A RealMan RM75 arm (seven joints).
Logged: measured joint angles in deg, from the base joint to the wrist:
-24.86 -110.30 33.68 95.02 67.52 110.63 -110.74
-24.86 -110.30 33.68 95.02 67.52 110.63 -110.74
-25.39 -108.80 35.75 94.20 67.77 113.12 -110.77
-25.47 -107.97 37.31 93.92 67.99 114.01 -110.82
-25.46 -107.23 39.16 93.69 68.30 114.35 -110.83
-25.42 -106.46 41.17 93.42 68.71 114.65 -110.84
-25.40 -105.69 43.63 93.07 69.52 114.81 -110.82
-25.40 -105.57 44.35 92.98 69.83 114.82 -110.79
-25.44 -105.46 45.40 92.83 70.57 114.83 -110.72
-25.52 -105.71 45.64 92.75 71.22 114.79 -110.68
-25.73 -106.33 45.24 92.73 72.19 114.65 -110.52
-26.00 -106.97 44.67 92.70 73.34 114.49 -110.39
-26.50 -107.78 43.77 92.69 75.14 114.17 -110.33
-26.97 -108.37 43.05 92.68 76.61 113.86 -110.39
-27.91 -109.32 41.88 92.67 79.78 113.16 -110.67
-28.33 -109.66 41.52 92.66 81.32 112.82 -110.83
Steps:
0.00 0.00 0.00 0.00 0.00 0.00 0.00
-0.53 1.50 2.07 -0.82 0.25 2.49 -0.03
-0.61 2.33 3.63 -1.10 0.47 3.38 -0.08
-0.60 3.07 5.48 -1.33 0.78 3.72 -0.09
-0.56 3.84 7.49 -1.60 1.19 4.02 -0.10
-0.54 4.61 9.95 -1.95 2.00 4.18 -0.08
-0.54 4.73 10.67 -2.04 2.31 4.19 -0.05
-0.58 4.84 11.72 -2.19 3.05 4.20 0.02
-0.66 4.59 11.96 -2.27 3.70 4.16 0.06
-0.87 3.97 11.56 -2.29 4.67 4.02 0.22
-1.14 3.33 10.99 -2.32 5.82 3.86 0.35
-1.64 2.52 10.09 -2.33 7.62 3.54 0.41
-2.11 1.93 9.37 -2.34 9.09 3.23 0.35
-3.05 0.98 8.20 -2.35 12.26 2.53 0.07
-3.47 0.64 7.84 -2.36 13.80 2.19 -0.09

